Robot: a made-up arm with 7 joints. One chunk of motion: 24 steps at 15 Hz.
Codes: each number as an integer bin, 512 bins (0 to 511) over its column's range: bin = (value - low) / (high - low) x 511, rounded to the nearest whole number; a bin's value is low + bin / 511 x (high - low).
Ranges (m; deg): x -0.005..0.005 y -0.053..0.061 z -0.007..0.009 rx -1.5..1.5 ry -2..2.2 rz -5.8..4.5
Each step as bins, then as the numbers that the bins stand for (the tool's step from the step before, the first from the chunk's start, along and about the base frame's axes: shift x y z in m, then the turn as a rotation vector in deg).
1 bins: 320 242 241 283 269 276
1 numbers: 0.00126 0.00099 0.00055 0.161 0.211 -0.237
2 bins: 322 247 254 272 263 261
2 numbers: 0.00130 0.00210 0.00095 0.097 0.162 -0.539
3 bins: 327 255 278 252 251 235
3 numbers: 0.00140 0.00389 0.00170 -0.021 0.063 -1.063
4 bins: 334 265 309 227 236 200
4 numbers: 0.00154 0.00612 0.00268 -0.167 -0.060 -1.769
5 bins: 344 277 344 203 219 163
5 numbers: 0.00173 0.00880 0.00377 -0.308 -0.200 -2.514
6 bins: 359 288 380 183 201 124
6 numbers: 0.00203 0.01125 0.00490 -0.426 -0.348 -3.301
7 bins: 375 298 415 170 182 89
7 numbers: 0.00234 0.01348 0.00599 -0.502 -0.504 -4.006
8 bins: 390 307 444 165 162 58
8 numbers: 0.00263 0.01549 0.00690 -0.531 -0.668 -4.631
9 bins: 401 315 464 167 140 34
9 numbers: 0.00285 0.01727 0.00753 -0.520 -0.849 -5.115
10 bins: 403 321 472 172 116 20
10 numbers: 0.00289 0.01861 0.00778 -0.490 -1.047 -5.397
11 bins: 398 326 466 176 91 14
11 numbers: 0.00279 0.01973 0.00759 -0.467 -1.252 -5.518
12 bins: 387 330 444 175 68 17
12 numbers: 0.00257 0.02062 0.00690 -0.473 -1.441 -5.457
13 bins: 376 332 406 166 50 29
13 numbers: 0.00236 0.02107 0.00571 -0.525 -1.589 -5.215
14 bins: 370 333 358 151 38 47
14 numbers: 0.00224 0.02129 0.00421 -0.614 -1.688 -4.853
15 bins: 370 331 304 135 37 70
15 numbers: 0.00224 0.02084 0.00252 -0.707 -1.696 -4.389
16 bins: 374 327 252 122 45 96
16 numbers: 0.00232 0.01995 0.00089 -0.784 -1.630 -3.865
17 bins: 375 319 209 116 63 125
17 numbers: 0.00234 0.01817 -0.00046 -0.819 -1.482 -3.280
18 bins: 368 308 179 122 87 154
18 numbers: 0.00220 0.01571 -0.00140 -0.784 -1.285 -2.696
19 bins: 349 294 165 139 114 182
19 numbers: 0.00183 0.01259 -0.00183 -0.684 -1.063 -2.132
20 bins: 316 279 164 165 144 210
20 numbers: 0.00118 0.00924 -0.00186 -0.531 -0.816 -1.567
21 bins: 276 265 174 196 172 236
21 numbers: 0.00040 0.00612 -0.00155 -0.349 -0.586 -1.043
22 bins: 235 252 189 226 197 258
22 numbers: -0.00040 0.00322 -0.00108 -0.173 -0.381 -0.600
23 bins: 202 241 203 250 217 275
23 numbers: -0.00105 0.00077 -0.00064 -0.032 -0.216 -0.257
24 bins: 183 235 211 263 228 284
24 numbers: -0.00142 -0.00057 -0.00039 0.044 -0.126 -0.076
